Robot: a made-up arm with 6 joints. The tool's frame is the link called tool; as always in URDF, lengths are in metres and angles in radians.
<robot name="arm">
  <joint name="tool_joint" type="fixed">
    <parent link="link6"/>
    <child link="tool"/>
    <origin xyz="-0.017 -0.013 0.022" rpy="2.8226 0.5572 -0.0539"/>
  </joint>
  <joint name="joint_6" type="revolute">
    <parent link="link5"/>
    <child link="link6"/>
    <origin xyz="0.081 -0.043 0.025" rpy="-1.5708 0 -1.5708"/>
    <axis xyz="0 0 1"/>
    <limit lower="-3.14" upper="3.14"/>
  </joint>
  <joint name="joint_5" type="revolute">
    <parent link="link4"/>
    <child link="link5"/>
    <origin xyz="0.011 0 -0.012" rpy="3.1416 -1.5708 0"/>
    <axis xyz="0 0 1"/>
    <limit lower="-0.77" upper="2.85"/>
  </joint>
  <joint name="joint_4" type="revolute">
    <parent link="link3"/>
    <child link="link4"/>
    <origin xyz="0.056 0.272 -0.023" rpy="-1.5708 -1.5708 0"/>
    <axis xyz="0 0 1"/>
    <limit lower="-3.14" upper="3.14"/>
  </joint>
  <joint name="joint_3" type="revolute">
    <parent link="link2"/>
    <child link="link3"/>
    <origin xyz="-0.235 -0.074 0.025" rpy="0 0 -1.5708"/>
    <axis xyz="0 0 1"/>
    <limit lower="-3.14" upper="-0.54"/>
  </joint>
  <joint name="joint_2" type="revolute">
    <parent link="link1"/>
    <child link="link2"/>
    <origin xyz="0.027 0.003 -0.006" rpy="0 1.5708 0"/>
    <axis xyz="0 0 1"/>
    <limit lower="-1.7" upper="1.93"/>
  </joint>
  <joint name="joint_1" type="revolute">
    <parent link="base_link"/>
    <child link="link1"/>
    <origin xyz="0.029 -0.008 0.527" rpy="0 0 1.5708"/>
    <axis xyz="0 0 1"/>
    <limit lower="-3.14" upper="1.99"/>
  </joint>
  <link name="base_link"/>
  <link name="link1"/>
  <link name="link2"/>
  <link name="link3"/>
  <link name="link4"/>
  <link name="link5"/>
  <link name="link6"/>
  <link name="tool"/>
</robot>
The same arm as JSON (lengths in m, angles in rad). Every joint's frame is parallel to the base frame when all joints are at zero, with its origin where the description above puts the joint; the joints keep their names.
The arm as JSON. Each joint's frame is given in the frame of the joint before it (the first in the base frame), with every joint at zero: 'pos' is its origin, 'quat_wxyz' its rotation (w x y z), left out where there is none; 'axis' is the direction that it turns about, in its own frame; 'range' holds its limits. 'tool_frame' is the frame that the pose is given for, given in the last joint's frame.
{"length_unit": "m", "angle_unit": "rad", "joints": [
  {"joint": "joint_1", "pos": [0.029, -0.008, 0.527], "axis": [0.0, 0.0, 1.0], "range": [-3.14, 1.99]},
  {"joint": "joint_2", "pos": [-0.003, 0.027, -0.006], "axis": [0.0, 1.0, 0.0], "range": [-1.7, 1.93]},
  {"joint": "joint_3", "pos": [0.074, 0.025, 0.235], "axis": [0.0, 1.0, 0.0], "range": [-3.14, -0.54]},
  {"joint": "joint_4", "pos": [0.056, -0.023, -0.272], "axis": [0.0, 0.0, -1.0], "range": [-3.14, 3.14]},
  {"joint": "joint_5", "pos": [0.0, 0.011, 0.012], "axis": [0.0, 1.0, 0.0], "range": [-0.77, 2.85]},
  {"joint": "joint_6", "pos": [0.043, 0.025, -0.081], "axis": [0.0, 0.0, -1.0], "range": [-3.14, 3.14]}
], "tool_frame": {"pos": [-0.017, 0.013, -0.022], "quat_wxyz": [0.950068, -0.14533, -0.275541, -0.018082]}}

